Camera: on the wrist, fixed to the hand. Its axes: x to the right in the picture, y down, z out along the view.
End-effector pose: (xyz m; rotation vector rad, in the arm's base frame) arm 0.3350 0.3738 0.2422 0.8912 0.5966 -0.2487
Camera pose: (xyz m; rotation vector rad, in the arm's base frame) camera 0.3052 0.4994 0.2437 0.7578 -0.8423 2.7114
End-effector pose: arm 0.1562 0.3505 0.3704 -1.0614 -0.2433 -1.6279
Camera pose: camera 0.1561 0.2704 0.2692 -0.0700 1.2607 1.0686
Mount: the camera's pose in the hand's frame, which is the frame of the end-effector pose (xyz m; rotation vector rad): -0.0202 0.0649 -0.1097 -0.1589 0.4609 3.0920
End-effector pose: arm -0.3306 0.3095 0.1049 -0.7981 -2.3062 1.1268
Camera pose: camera -0.2292 0.3890 0.1113 2.3938 -0.7812 -0.3712
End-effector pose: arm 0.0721 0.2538 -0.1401 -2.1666 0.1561 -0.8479
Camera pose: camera -0.0011 0.1477 -0.1458 0.2283 2.4638 0.7094
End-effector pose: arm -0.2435 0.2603 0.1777 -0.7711 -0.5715 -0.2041
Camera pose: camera -0.1907 0.2280 0.0645 -0.8852 1.4554 2.3397
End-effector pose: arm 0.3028 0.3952 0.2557 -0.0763 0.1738 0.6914
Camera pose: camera 0.2313 0.4184 0.1508 0.0352 -0.4108 -2.4057
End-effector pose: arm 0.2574 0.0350 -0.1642 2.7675 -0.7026 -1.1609
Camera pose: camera 0.2955 -0.0273 -0.0578 -0.4103 -2.1360 0.3651
